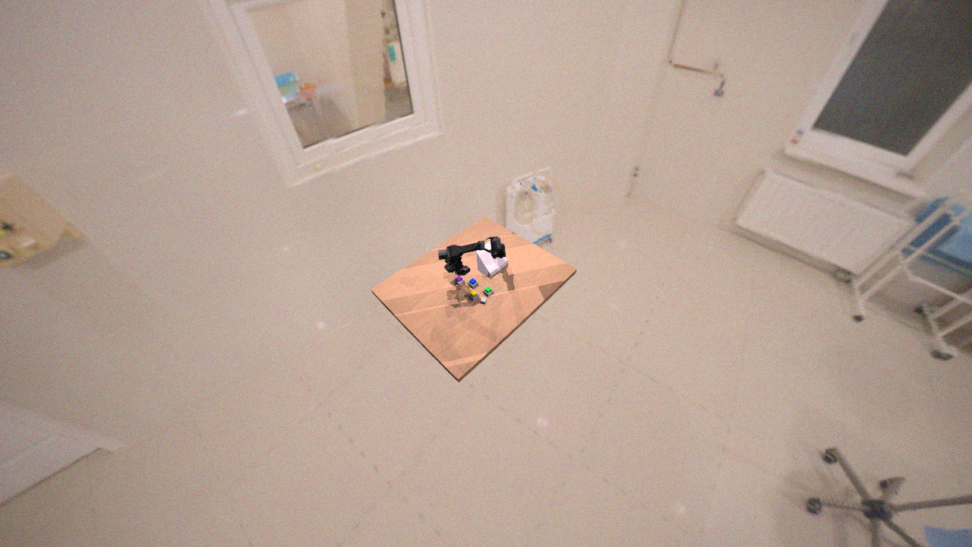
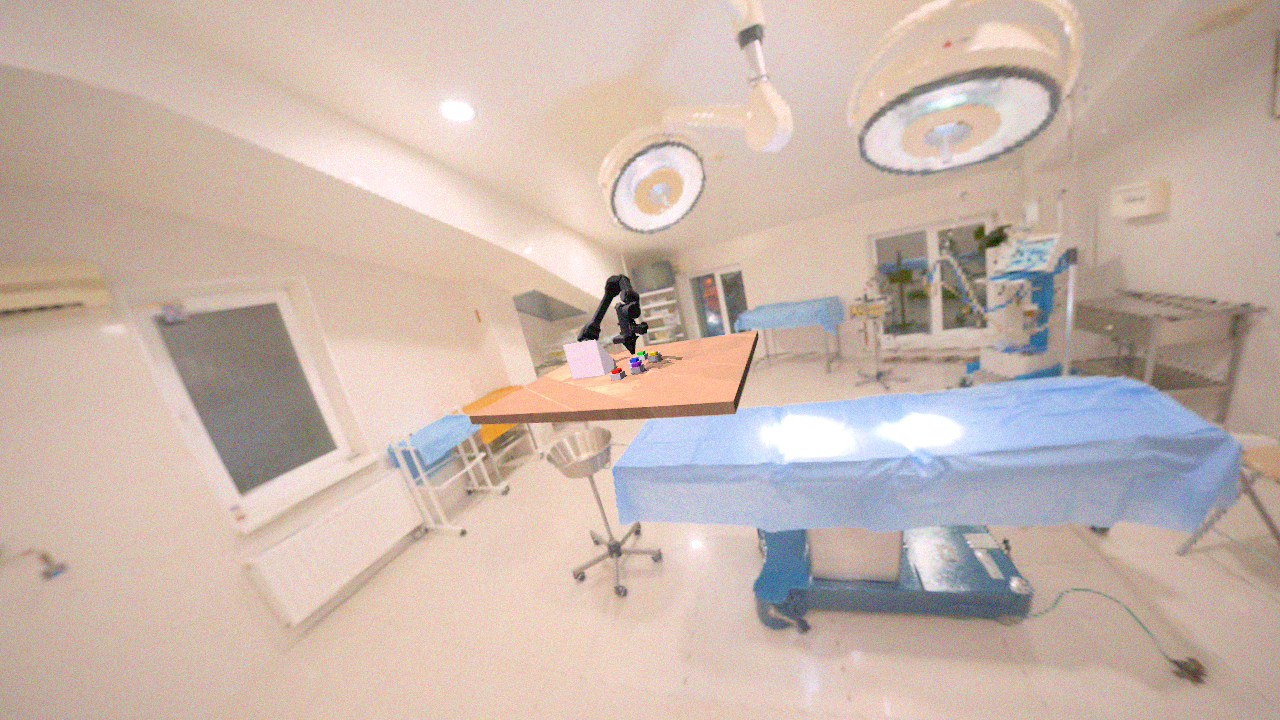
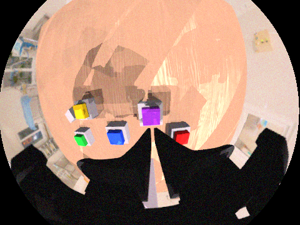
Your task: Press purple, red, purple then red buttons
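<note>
Now: the purple button 50 mm below my gripper tip. From my gripper tip the other things lie so: blue button: 70 mm to the left, 50 mm below, 50 mm behind; then yellow button: 160 mm to the left, 50 mm below; then red button: 80 mm to the right, 50 mm below, 50 mm behind.
</note>
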